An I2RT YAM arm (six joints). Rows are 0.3 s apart.
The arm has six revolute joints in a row. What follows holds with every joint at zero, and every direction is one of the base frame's.
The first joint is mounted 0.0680 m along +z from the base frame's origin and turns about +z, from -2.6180 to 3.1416 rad.
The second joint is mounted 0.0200 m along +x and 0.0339 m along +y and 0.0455 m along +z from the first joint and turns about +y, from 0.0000 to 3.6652 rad.
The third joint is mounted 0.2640 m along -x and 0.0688 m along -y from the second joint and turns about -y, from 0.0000 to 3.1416 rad.
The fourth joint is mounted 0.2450 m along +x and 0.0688 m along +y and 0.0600 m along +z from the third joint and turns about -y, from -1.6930 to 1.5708 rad.
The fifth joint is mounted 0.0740 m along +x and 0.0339 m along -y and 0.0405 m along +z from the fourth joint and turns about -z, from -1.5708 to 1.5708 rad.
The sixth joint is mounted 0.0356 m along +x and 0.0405 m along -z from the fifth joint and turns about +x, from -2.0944 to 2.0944 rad.
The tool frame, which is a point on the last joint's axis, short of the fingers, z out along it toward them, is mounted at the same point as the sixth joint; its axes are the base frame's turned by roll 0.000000, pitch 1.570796 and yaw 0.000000 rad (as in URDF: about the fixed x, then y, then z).
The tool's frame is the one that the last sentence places.
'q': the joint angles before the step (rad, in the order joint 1, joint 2, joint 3, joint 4, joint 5, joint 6). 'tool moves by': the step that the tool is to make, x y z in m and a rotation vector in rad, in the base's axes. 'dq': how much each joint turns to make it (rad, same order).
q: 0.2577 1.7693 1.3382 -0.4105 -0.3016 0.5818
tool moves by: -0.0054 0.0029 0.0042 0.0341 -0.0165 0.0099
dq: 0.0089 -0.0260 -0.0240 0.0288 -0.0218 0.0196
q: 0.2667 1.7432 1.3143 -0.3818 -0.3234 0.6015
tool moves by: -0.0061 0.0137 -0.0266 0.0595 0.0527 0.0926
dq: 0.0303 0.0289 -0.0677 0.0636 -0.0950 0.0029
